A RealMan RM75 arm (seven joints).
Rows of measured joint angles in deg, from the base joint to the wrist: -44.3, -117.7, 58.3, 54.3, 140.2, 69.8, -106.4; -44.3, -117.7, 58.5, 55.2, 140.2, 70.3, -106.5; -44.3, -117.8, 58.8, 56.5, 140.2, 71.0, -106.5; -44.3, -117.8, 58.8, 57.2, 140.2, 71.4, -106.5; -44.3, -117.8, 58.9, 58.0, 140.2, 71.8, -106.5; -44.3, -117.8, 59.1, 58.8, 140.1, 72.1, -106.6; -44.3, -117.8, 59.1, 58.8, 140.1, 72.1, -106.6; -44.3, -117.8, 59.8, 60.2, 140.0, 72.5, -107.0; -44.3, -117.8, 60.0, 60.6, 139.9, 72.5, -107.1; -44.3, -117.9, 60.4, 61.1, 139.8, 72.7, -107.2; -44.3, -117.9, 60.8, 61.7, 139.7, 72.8, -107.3; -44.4, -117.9, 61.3, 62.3, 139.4, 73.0, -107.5; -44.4, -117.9, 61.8, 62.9, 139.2, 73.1, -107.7; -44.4, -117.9, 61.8, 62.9, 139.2, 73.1, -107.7; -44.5, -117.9, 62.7, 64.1, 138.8, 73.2, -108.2; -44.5, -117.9, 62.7, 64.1, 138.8, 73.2, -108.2; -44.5, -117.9, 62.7, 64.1, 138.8, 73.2, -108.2; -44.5, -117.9, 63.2, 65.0, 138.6, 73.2, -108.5
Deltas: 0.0, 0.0, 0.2, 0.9, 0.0, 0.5, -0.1; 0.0, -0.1, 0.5, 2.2, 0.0, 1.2, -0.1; 0.0, -0.1, 0.5, 2.9, 0.0, 1.6, -0.1; 0.0, -0.1, 0.6, 3.7, 0.0, 2.0, -0.1; 0.0, -0.1, 0.8, 4.5, -0.1, 2.3, -0.2; 0.0, -0.1, 0.8, 4.5, -0.1, 2.3, -0.2; 0.0, -0.1, 1.5, 5.9, -0.2, 2.7, -0.6; 0.0, -0.1, 1.7, 6.3, -0.3, 2.7, -0.7; 0.0, -0.2, 2.1, 6.8, -0.4, 2.9, -0.8; 0.0, -0.2, 2.5, 7.4, -0.5, 3.0, -0.9; -0.1, -0.2, 3.0, 8.0, -0.8, 3.2, -1.1; -0.1, -0.2, 3.5, 8.6, -1.0, 3.3, -1.3; -0.1, -0.2, 3.5, 8.6, -1.0, 3.3, -1.3; -0.2, -0.2, 4.4, 9.8, -1.4, 3.4, -1.8; -0.2, -0.2, 4.4, 9.8, -1.4, 3.4, -1.8; -0.2, -0.2, 4.4, 9.8, -1.4, 3.4, -1.8; -0.2, -0.2, 4.9, 10.7, -1.6, 3.4, -2.1
